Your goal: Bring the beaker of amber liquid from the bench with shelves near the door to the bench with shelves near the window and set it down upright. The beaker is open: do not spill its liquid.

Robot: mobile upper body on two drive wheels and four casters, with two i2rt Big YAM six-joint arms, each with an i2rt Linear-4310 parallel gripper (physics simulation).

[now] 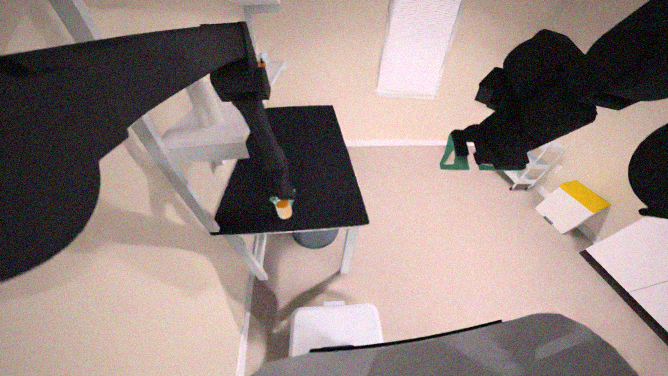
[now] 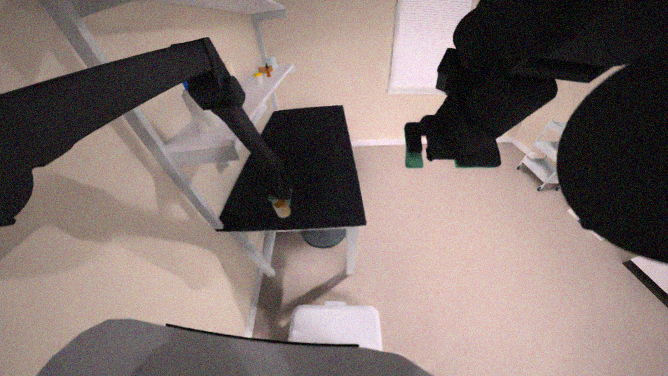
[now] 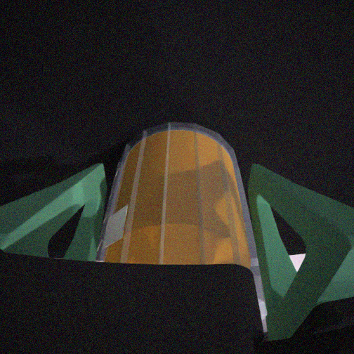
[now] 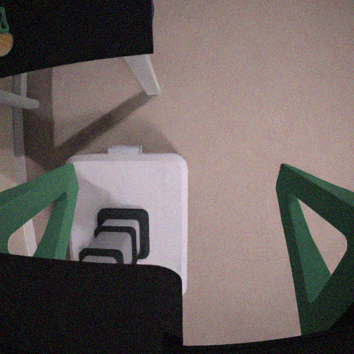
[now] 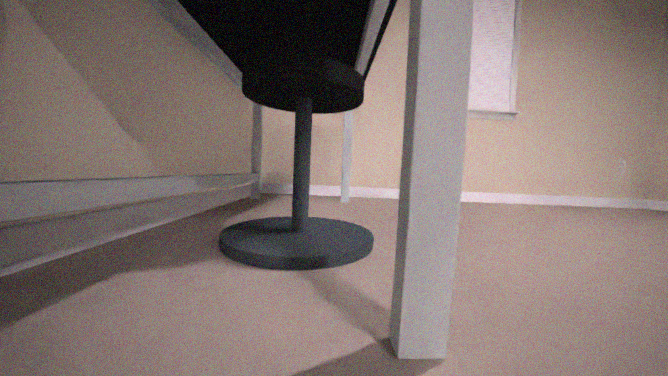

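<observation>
The beaker of amber liquid (image 1: 284, 209) (image 2: 282, 208) (image 3: 175, 200) (image 4: 5, 44) is held upright between the green fingers of my left gripper (image 1: 283, 200) (image 2: 280, 198) (image 3: 177, 175), which is shut on it. It is over the near part of the black top of the bench with shelves (image 1: 320, 150) (image 2: 320, 155) (image 4: 100, 30), close to the window. Whether its base touches the top I cannot tell. My right gripper (image 1: 472, 165) (image 2: 437, 162) (image 4: 176, 174) is open and empty, to the right of the bench and above the floor.
The bench's grey shelf post (image 1: 172, 172) (image 2: 170, 167) slants up at its left. A stool (image 5: 300, 245) stands under the bench behind a bench leg (image 5: 432, 200). A white bin (image 1: 335, 325) (image 2: 335, 322) (image 4: 165, 200) is in front. A white cart (image 1: 522, 181) (image 2: 540, 176) stands at the right.
</observation>
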